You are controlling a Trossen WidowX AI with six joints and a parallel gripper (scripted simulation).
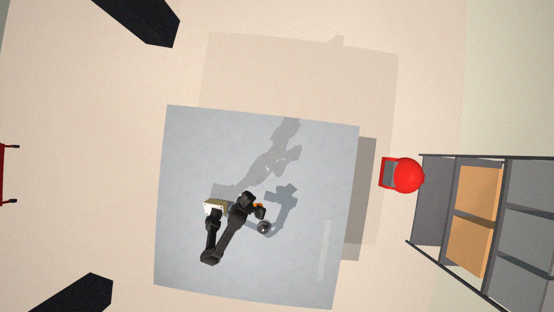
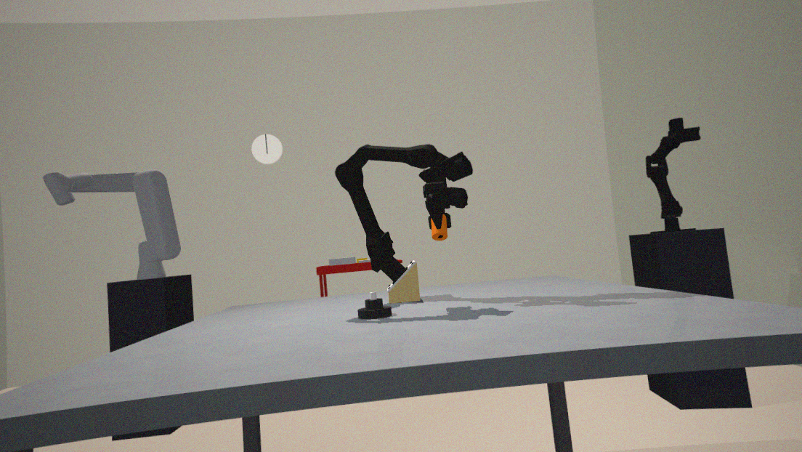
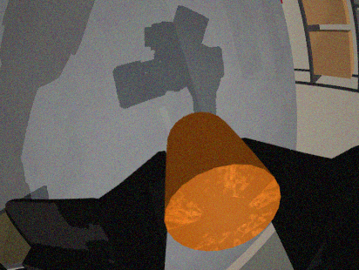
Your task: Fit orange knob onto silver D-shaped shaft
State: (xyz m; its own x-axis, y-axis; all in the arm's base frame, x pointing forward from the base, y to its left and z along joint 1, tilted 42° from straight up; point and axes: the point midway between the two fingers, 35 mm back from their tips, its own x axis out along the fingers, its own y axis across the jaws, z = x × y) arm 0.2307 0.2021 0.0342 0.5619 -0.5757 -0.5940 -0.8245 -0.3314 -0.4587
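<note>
Right now the orange knob is 2 cm behind my gripper tip and 3 cm above it. From my gripper tip the other things lie so: round black pedestal: 5 cm ahead, 18 cm to the right, 16 cm below.
</note>
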